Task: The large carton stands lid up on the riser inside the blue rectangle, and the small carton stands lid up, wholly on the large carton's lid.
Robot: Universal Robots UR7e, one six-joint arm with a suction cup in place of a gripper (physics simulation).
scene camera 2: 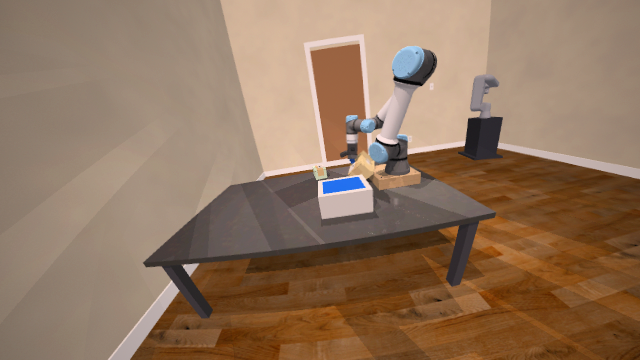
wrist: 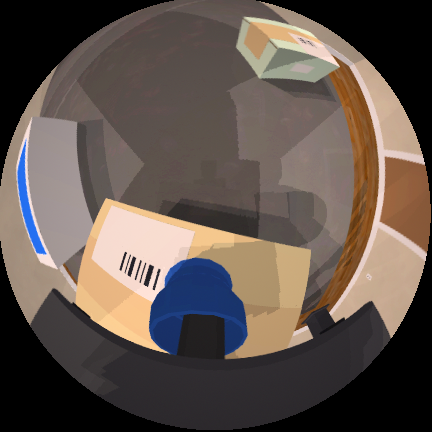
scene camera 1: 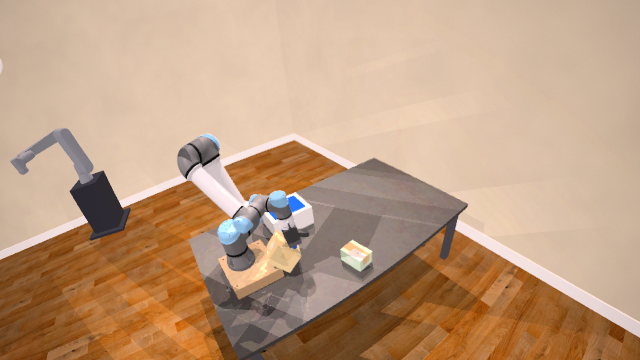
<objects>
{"suction cup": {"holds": "large tan carton"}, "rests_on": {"white riser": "table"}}
</objects>
